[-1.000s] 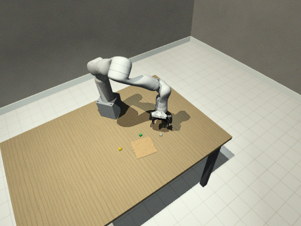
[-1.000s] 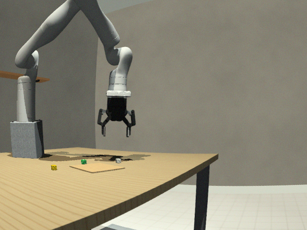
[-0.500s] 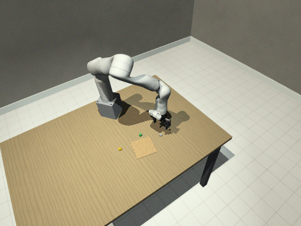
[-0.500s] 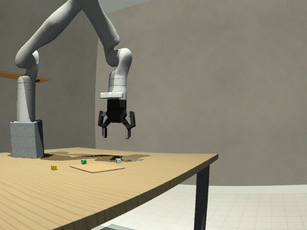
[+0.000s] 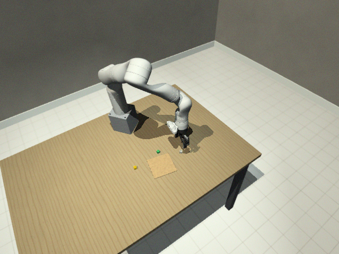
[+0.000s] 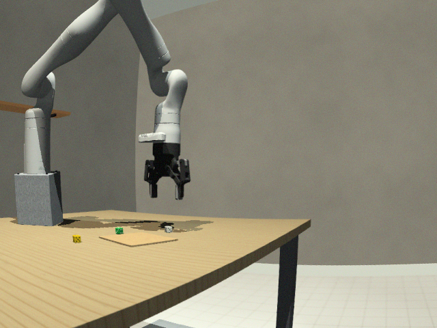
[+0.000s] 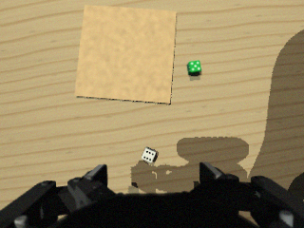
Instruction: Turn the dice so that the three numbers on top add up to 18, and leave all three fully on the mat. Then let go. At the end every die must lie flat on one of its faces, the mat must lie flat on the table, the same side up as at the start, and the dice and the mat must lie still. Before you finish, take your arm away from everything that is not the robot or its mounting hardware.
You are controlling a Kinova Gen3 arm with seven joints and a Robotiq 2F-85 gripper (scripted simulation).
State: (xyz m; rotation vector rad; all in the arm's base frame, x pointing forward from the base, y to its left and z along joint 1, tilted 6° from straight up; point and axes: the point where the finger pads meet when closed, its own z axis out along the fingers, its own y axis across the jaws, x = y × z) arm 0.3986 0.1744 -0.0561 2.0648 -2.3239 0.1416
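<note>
Now: hand 9 cm above the white die. From my hand the other things lie so: yellow die (29 cm to the right, 9 cm below, 6 cm behind); then tan mat (15 cm to the right, 10 cm below, 2 cm ahead); then green die (11 cm to the right, 9 cm below, 8 cm behind).
</note>
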